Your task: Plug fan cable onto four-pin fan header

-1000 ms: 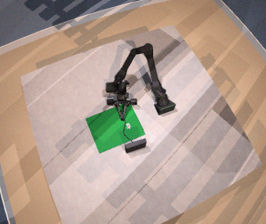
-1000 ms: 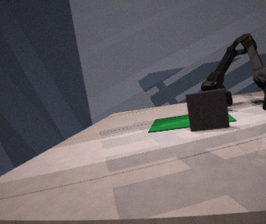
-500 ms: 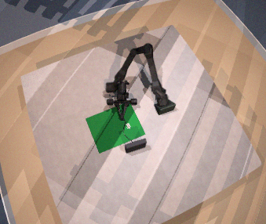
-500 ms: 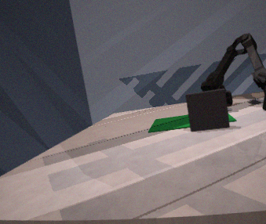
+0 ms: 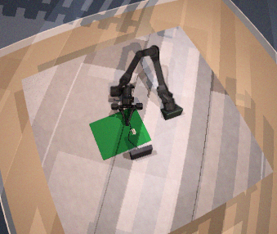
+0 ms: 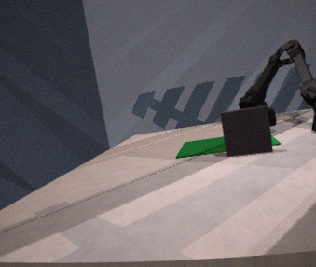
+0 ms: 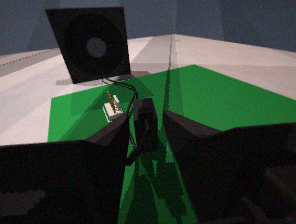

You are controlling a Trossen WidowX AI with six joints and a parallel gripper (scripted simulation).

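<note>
Now: the dark plug 1 cm below my gripper tip. From my gripper tip the other things lie so: black fan 3 cm ahead, 20 cm to the left, 2 cm above; green board 7 cm ahead, 3 cm to the left, 5 cm below; four-pin header 1 cm behind, 7 cm to the left, 4 cm below.
</note>
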